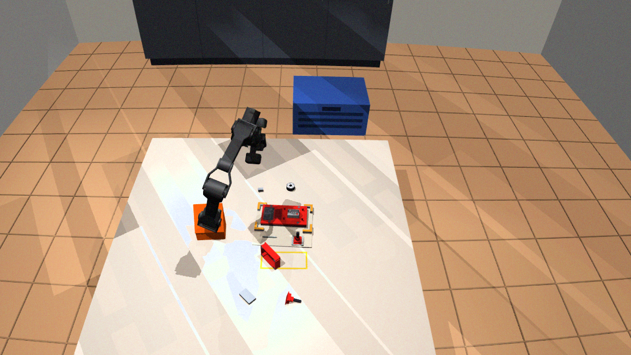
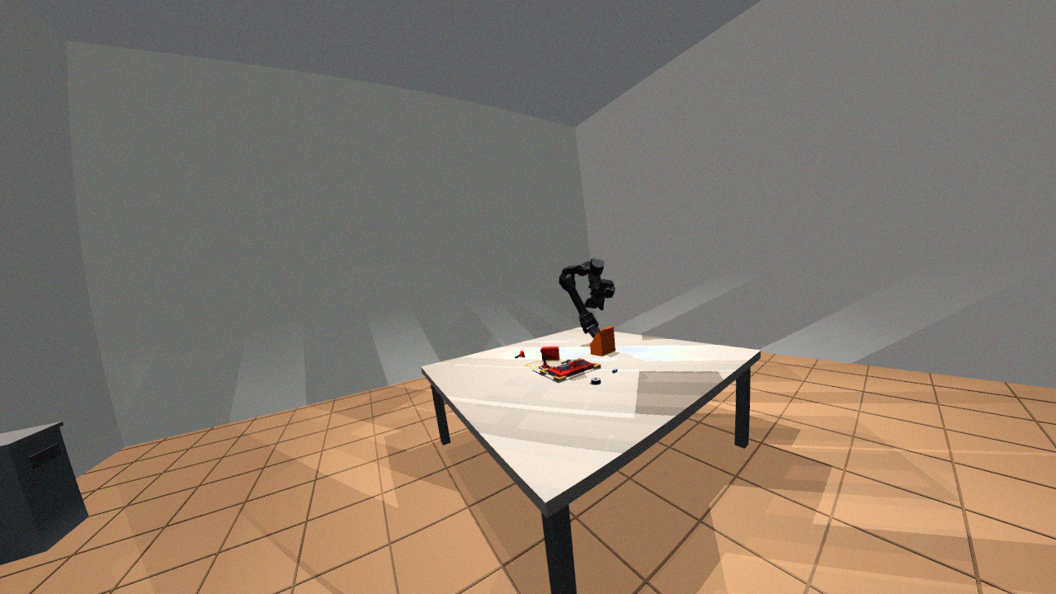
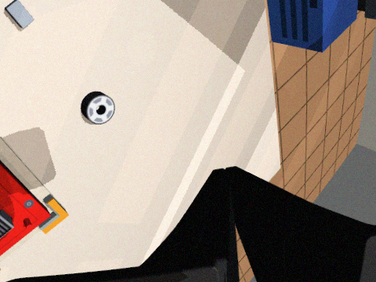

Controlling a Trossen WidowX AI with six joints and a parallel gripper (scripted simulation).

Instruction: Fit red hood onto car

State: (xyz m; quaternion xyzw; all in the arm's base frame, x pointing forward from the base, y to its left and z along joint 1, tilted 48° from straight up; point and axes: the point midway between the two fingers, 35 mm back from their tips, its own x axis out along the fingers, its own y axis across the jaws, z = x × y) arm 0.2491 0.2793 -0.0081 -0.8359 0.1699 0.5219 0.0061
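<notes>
The red hood is 20 mm behind my gripper tip, 380 mm to the right of it and 250 mm below it.
</notes>
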